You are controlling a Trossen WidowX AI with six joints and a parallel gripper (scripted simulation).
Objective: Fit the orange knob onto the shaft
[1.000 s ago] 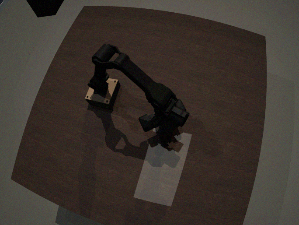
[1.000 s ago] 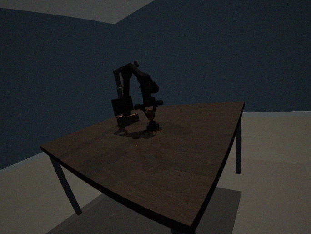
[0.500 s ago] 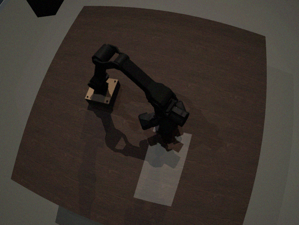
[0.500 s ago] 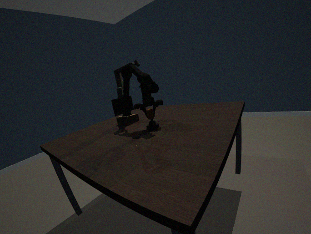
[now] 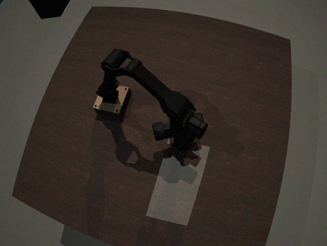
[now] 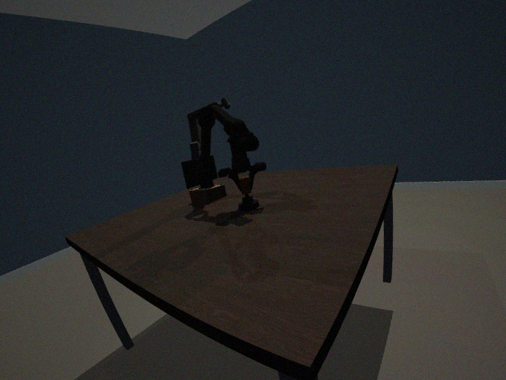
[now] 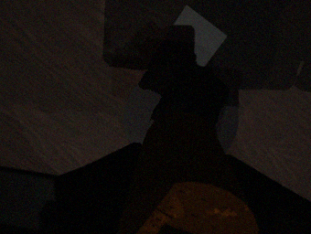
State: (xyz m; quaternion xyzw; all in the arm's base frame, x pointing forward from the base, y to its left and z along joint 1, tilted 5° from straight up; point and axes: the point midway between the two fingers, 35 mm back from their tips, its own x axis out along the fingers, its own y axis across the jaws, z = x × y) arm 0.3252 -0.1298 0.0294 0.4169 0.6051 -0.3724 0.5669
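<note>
The orange knob is 2 cm above my gripper tip. From my gripper tip the other things lie so: round pedestal (4 cm below).
</note>
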